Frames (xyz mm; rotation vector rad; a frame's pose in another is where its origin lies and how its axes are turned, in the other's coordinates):
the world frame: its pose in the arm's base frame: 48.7 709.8 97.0 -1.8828 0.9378 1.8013
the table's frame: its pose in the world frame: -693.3 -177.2 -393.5 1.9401 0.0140 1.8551
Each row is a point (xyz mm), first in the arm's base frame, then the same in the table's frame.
Working: the arm's base frame: its pose in the table's frame: 270.3 -917.0 672.8 -0.5969 -2.9188 -0.0951

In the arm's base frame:
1: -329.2 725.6 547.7
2: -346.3 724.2 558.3
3: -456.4 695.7 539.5
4: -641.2 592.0 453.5
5: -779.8 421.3 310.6
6: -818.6 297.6 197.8
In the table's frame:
1: 776.6 -325.7 99.2
2: 790.0 -332.6 85.8
3: 881.4 -402.8 84.8
4: 1020.5 -577.2 135.1
5: 1099.5 -800.7 247.3
6: 1102.1 -939.9 348.1

